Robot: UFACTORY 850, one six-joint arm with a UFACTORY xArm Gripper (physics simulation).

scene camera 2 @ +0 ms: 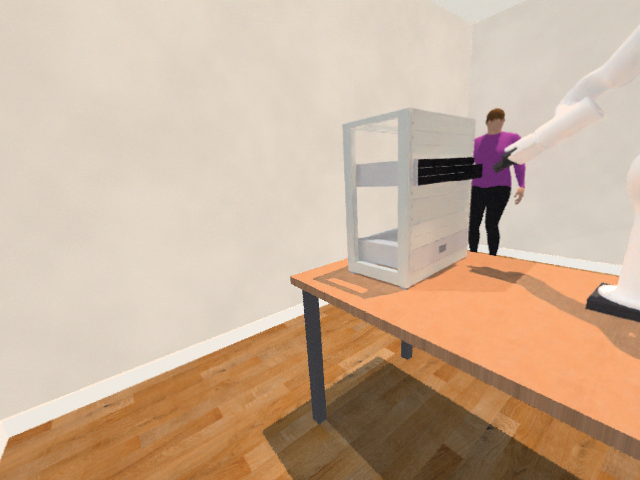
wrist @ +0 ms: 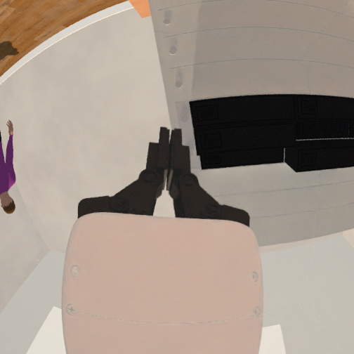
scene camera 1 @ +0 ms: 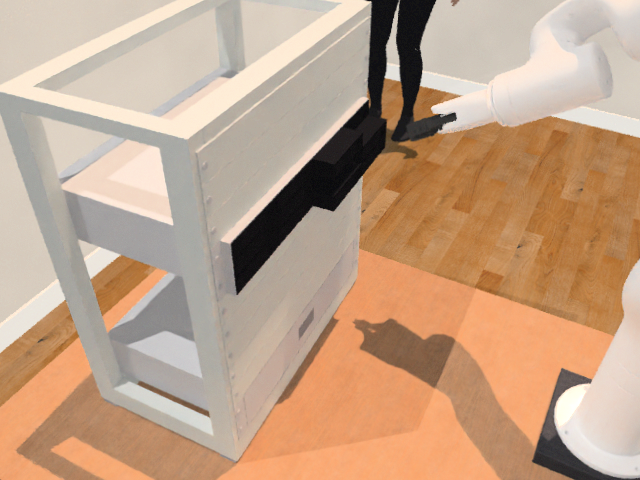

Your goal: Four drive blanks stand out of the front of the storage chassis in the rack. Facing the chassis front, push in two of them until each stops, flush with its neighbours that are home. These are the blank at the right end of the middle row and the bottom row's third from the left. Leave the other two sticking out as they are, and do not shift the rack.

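The storage chassis [scene camera 1: 271, 232] [scene camera 2: 439, 173] [wrist: 240, 112] shows a black front. Blanks [scene camera 1: 336, 173] project from its far right part in scene camera 1. The wrist view is upside down: the middle row's right-end blank [wrist: 240, 140] shows at the view's left, below the bottom row's right-end blank [wrist: 240, 110]. A neighbouring bottom-row blank [wrist: 325, 107] lies farther right in the view. How far each stands out is hard to tell. My gripper [scene camera 1: 408, 133] [scene camera 2: 497, 167] [wrist: 168, 140] is shut and empty, in front of the chassis's right end, apart from it, pointing down slantwise.
The white rack [scene camera 1: 178, 217] [scene camera 2: 404, 206] stands upright on the orange table [scene camera 1: 392, 289] [scene camera 2: 465, 330]. Its slatted front panel surrounds the chassis. A lower panel has a small grey plate [scene camera 1: 306, 323] [scene camera 2: 442, 248]. A person [scene camera 1: 408, 56] [scene camera 2: 497, 165] [wrist: 6, 165] stands beyond the rack.
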